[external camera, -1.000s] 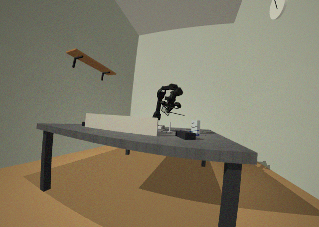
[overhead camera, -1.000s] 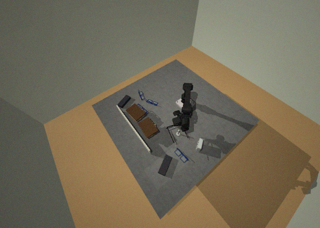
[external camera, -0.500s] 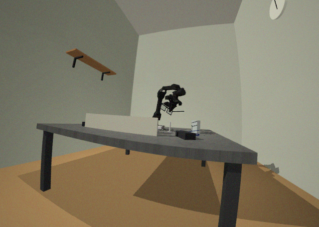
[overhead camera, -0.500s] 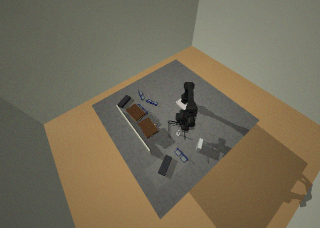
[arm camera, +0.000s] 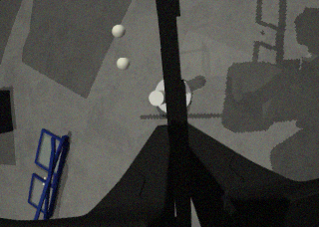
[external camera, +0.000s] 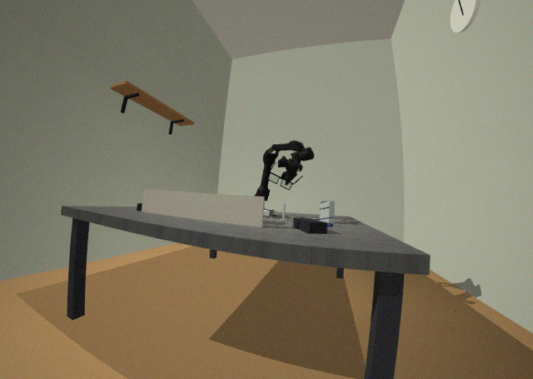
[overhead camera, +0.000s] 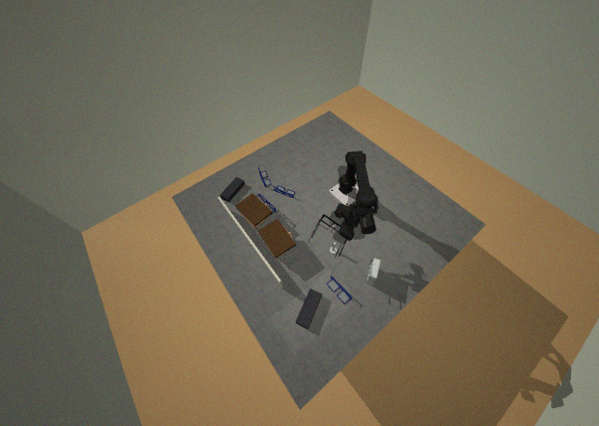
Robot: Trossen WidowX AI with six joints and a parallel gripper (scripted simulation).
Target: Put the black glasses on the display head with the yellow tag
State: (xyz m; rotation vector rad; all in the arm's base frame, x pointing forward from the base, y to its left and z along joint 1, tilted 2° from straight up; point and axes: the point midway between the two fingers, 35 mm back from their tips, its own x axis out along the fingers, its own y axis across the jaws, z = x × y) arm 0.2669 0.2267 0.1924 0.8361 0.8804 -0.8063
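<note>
Now: gripper tip 21 cm to the left of the brown head, 20 cm short of it and 13 cm above it. Round my gripper tip: long white board 34 cm ahead, 32 cm to the right, 13 cm below; then white box 22 cm to the left, 13 cm below, 1 cm behind; then white stand 16 cm below, 3 cm ahead.
</note>
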